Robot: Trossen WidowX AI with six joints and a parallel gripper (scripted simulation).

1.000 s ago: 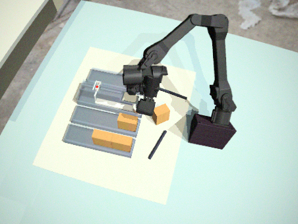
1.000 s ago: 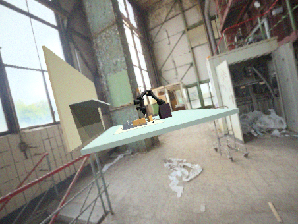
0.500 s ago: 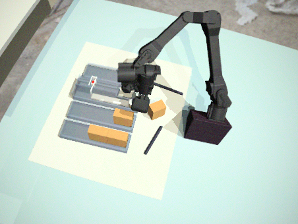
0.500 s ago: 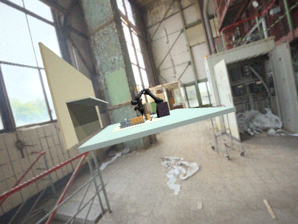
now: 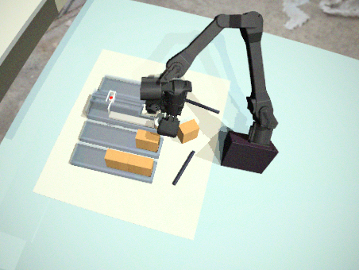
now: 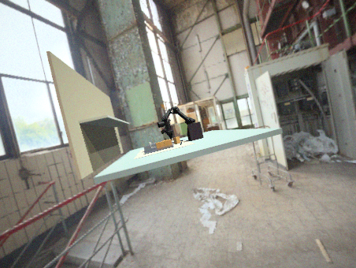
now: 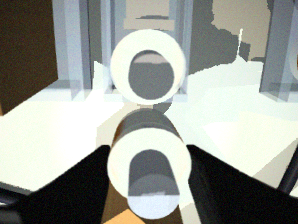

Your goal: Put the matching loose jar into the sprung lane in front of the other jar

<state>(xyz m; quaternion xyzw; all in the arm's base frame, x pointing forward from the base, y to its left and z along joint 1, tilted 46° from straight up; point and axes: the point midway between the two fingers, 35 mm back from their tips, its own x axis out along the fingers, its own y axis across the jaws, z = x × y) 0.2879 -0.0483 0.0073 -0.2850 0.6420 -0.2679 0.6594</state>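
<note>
Right now my gripper tip is 19 cm short of the lane, 2 cm to the left of it and 4 cm above it. The rest, counted from my gripper tip: pale plate: 15 cm ahead, 3 cm to the right, 1 cm below.
</note>
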